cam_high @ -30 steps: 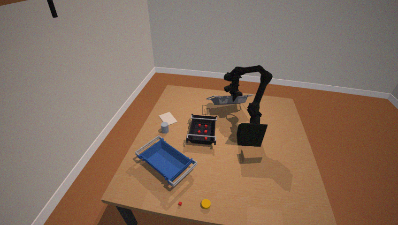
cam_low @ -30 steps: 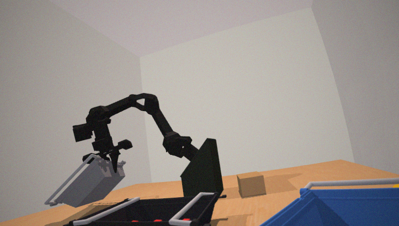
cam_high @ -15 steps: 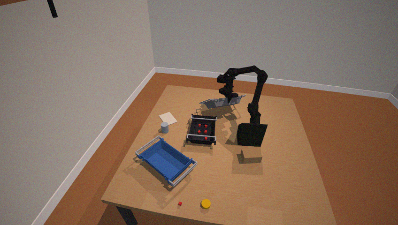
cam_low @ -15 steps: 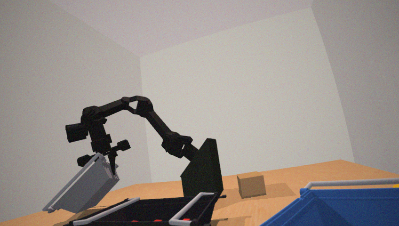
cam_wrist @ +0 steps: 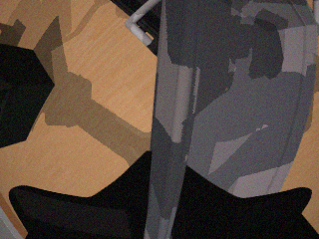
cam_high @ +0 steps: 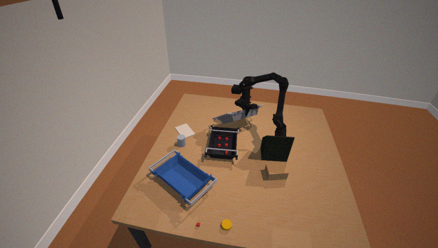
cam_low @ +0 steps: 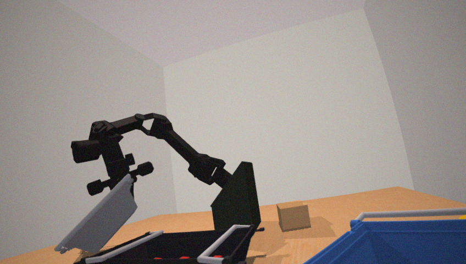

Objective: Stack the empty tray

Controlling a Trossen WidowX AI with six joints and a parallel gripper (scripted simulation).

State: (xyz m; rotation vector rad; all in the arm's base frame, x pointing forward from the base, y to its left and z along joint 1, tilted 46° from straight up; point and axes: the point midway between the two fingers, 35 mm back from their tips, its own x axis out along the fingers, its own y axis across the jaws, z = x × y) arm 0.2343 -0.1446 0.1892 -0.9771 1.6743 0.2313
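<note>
My gripper tip is 60 mm to the left of the grey tray, 60 mm short of it and 10 mm above it. Round my gripper tip: grey cylinder: 420 mm ahead, 240 mm to the left, 90 mm below; then cardboard box: 410 mm to the left, 210 mm behind, 100 mm below; then paper sheet: 440 mm ahead, 120 mm below, 100 mm to the left.
</note>
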